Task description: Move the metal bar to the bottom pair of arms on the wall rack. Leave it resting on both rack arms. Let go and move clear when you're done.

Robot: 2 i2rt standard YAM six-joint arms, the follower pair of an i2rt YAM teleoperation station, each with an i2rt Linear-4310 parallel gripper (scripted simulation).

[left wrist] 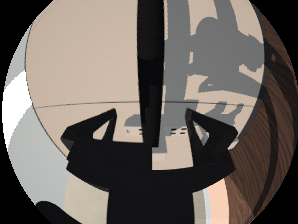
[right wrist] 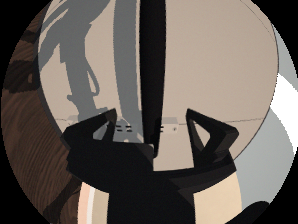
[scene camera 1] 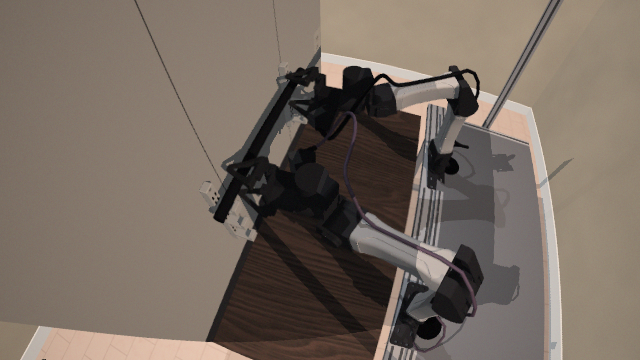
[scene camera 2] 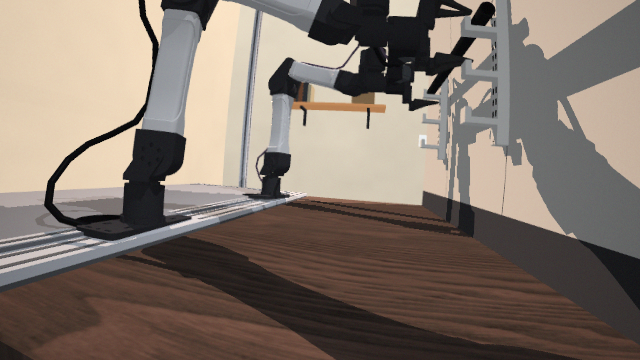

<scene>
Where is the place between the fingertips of my left gripper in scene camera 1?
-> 233,180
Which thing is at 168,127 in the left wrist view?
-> A rack upright.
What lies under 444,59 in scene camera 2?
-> My right gripper.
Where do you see a black metal bar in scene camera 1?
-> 253,151
</scene>
